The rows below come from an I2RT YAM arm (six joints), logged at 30 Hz.
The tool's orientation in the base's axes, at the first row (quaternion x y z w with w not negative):
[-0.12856 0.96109 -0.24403 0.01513]
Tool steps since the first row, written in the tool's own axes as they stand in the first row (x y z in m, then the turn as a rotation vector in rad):
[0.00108 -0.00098 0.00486 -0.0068 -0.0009 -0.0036]
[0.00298 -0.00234 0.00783 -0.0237 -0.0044 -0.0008]
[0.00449 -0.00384 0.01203 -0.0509 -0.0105 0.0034]
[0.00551 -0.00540 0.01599 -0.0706 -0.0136 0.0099]
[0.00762 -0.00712 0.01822 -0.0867 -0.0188 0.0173]
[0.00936 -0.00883 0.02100 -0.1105 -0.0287 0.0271]
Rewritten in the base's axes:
[-0.00036 -0.00337 -0.00378 0.0065 0.0026 0.0034]
[-0.00160 -0.00638 -0.00569 0.0239 0.0027 0.0020]
[-0.00231 -0.00999 -0.00862 0.0520 0.0025 0.0003]
[-0.00256 -0.01342 -0.01134 0.0724 0.0018 -0.0047]
[-0.00398 -0.01645 -0.01242 0.0899 -0.0019 -0.0093]
[-0.00500 -0.01964 -0.01400 0.1162 -0.0088 -0.0140]

